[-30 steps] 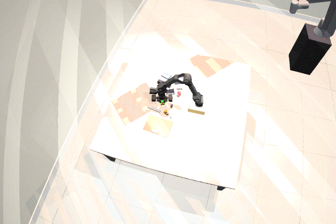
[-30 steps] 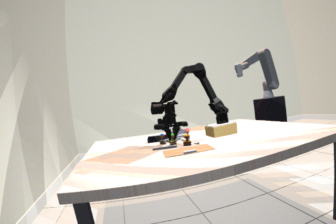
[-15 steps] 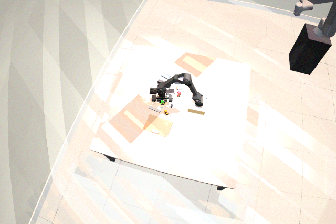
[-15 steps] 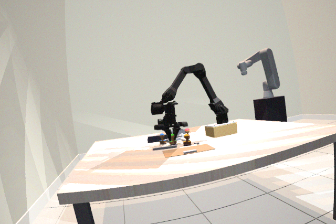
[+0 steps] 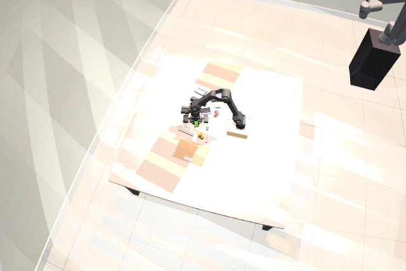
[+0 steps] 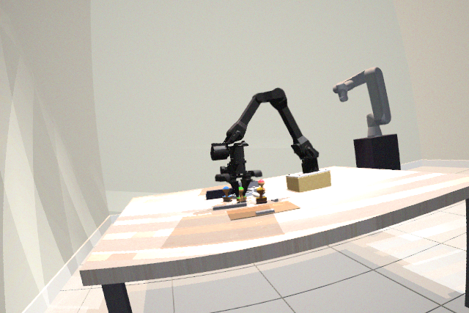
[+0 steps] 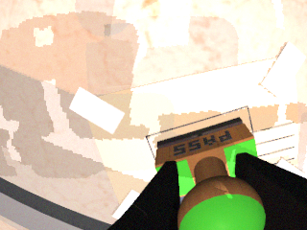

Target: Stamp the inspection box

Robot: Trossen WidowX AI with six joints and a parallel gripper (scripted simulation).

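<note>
Now: gripper tip right at the green-knobbed stamp. The rest, counted from my gripper tip: marker (9 cm behind, 3 cm to the right, 1 cm below); then white card (3 cm below); then blue-knobbed stamp (8 cm to the right, 4 cm ahead).
</note>
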